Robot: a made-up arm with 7 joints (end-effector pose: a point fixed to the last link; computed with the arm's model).
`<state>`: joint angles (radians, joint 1 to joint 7).
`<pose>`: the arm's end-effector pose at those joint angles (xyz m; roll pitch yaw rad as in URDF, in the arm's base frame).
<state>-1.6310 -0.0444 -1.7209 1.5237 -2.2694 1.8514 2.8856</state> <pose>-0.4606 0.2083 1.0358 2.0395 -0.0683 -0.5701</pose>
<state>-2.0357 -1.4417 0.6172 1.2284 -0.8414 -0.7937 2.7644</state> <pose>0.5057 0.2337 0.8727 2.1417 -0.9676 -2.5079</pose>
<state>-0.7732 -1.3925 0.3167 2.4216 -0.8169 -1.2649 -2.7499</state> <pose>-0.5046 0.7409 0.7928 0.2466 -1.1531 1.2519</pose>
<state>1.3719 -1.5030 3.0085 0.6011 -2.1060 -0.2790 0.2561</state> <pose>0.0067 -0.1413 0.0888 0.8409 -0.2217 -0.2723</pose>
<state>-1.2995 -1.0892 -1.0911 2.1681 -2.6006 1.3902 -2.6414</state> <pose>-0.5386 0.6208 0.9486 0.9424 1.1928 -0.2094</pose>
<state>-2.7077 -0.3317 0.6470 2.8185 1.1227 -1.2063 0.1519</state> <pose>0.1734 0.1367 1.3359 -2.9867 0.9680 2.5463</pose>
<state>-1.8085 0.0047 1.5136 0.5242 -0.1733 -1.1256 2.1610</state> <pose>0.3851 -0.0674 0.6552 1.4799 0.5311 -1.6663</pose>
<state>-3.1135 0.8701 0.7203 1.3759 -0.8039 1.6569 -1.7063</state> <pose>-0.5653 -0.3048 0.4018 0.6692 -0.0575 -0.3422</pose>
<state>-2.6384 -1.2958 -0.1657 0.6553 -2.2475 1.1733 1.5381</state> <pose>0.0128 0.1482 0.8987 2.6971 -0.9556 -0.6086</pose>
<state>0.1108 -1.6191 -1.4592 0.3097 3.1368 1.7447 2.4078</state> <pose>-0.1259 -0.3180 0.4712 1.4939 -0.6114 2.7056</pose>
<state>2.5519 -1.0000 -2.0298 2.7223 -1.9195 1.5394 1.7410</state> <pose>0.7908 -0.3808 0.8645 0.6061 -0.7759 -2.4625</pose>
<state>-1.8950 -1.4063 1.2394 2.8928 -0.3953 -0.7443 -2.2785</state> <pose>0.3622 0.9465 0.5334 1.1502 0.2037 -0.0422</pose>
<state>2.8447 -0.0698 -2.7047 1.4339 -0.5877 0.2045 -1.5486</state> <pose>0.5855 0.1580 0.9250 -1.3186 0.5030 1.8163</pose>
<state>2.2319 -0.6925 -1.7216 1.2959 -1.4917 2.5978 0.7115</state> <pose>0.5860 -0.0447 0.7116 -1.6485 0.1059 -0.4649</pose>
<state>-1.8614 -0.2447 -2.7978 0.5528 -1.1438 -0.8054 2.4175</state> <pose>-0.1035 0.4327 0.5261 0.7844 0.4862 0.6760</pose>
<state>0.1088 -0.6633 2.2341 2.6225 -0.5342 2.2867 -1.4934</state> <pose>-0.6888 0.1694 1.0038 -0.5068 0.8744 -2.8914</pose>
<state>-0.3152 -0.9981 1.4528 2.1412 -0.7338 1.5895 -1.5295</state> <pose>-0.4430 0.6375 0.9003 -2.2698 1.0402 1.1127</pose>
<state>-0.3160 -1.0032 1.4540 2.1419 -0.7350 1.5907 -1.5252</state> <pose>-0.4453 0.6387 0.8970 -2.2772 1.0357 1.1064</pose>
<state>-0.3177 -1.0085 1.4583 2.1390 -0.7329 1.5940 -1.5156</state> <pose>-0.4461 0.6411 0.8915 -2.2740 1.0328 1.1076</pose>
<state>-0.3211 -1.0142 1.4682 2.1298 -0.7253 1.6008 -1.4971</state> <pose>-0.4445 0.6458 0.8820 -2.2539 1.0328 1.1203</pose>
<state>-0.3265 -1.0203 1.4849 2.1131 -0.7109 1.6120 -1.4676</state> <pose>-0.4400 0.6531 0.8676 -2.2129 1.0356 1.1467</pose>
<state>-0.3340 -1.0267 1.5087 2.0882 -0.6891 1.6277 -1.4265</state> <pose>-0.4321 0.6626 0.8479 -2.1497 1.0402 1.1860</pose>
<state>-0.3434 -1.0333 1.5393 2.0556 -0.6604 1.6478 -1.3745</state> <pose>-0.4213 0.6734 0.8229 -2.0672 1.0448 1.2343</pose>
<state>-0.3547 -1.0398 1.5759 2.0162 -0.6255 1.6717 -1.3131</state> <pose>-0.4076 0.6845 0.7931 -1.9701 1.0479 1.2854</pose>
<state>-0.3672 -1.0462 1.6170 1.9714 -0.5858 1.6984 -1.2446</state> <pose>-0.3920 0.6946 0.7594 -1.8670 1.0484 1.3314</pose>
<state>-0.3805 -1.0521 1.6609 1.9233 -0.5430 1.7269 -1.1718</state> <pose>-0.3754 0.7025 0.7233 -1.7666 1.0465 1.3651</pose>
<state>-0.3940 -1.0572 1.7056 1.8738 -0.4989 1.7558 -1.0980</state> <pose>-0.3585 0.7075 0.6865 -1.6762 1.0437 1.3822</pose>
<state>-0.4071 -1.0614 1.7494 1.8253 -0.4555 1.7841 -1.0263</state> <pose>-0.3424 0.7095 0.6509 -1.6010 1.0413 1.3817</pose>
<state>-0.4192 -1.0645 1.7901 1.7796 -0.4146 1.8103 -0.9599</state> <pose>-0.3278 0.7086 0.6181 -1.5425 1.0405 1.3665</pose>
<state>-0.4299 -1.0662 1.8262 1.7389 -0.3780 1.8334 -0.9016</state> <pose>-0.3152 0.7057 0.5899 -1.4995 1.0414 1.3424</pose>
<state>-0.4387 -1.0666 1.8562 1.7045 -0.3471 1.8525 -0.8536</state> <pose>-0.3050 0.7017 0.5670 -1.4695 1.0439 1.3153</pose>
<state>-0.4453 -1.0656 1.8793 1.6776 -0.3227 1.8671 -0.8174</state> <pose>-0.2974 0.6976 0.5502 -1.4478 1.0472 1.2922</pose>
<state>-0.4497 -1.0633 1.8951 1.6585 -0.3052 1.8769 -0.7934</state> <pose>-0.2921 0.6941 0.5395 -1.4309 1.0508 1.2774</pose>
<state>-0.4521 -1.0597 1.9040 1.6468 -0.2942 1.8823 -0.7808</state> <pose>-0.2888 0.6917 0.5344 -1.4154 1.0540 1.2734</pose>
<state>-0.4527 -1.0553 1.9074 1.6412 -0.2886 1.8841 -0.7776</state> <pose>-0.2872 0.6903 0.5338 -1.4004 1.0569 1.2794</pose>
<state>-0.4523 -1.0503 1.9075 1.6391 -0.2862 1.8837 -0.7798</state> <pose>-0.2864 0.6896 0.5357 -1.3850 1.0594 1.2916</pose>
